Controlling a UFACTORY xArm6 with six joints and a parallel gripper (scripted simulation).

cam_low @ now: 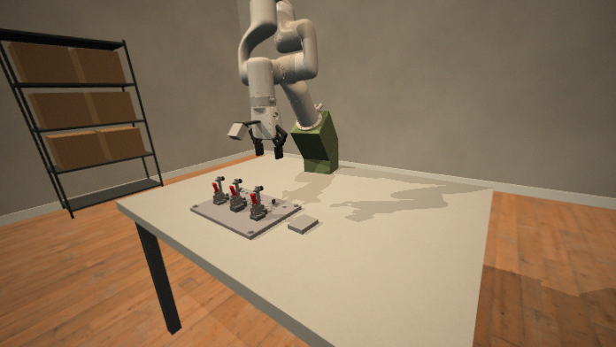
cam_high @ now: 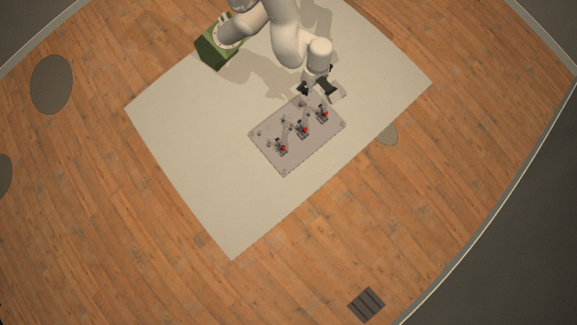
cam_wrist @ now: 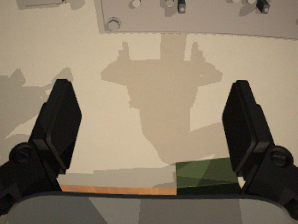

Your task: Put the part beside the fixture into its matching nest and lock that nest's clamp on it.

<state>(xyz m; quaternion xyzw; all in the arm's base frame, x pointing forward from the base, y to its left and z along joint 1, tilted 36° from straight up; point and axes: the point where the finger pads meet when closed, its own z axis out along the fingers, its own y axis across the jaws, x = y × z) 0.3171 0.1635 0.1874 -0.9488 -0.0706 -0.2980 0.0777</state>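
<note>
The grey part lies 210 mm below my hand, 140 mm to the left of it and 10 mm behind it. From my hand the other things lie so: grey fixture plate: 210 mm below, 100 mm to the right, 70 mm ahead.
</note>
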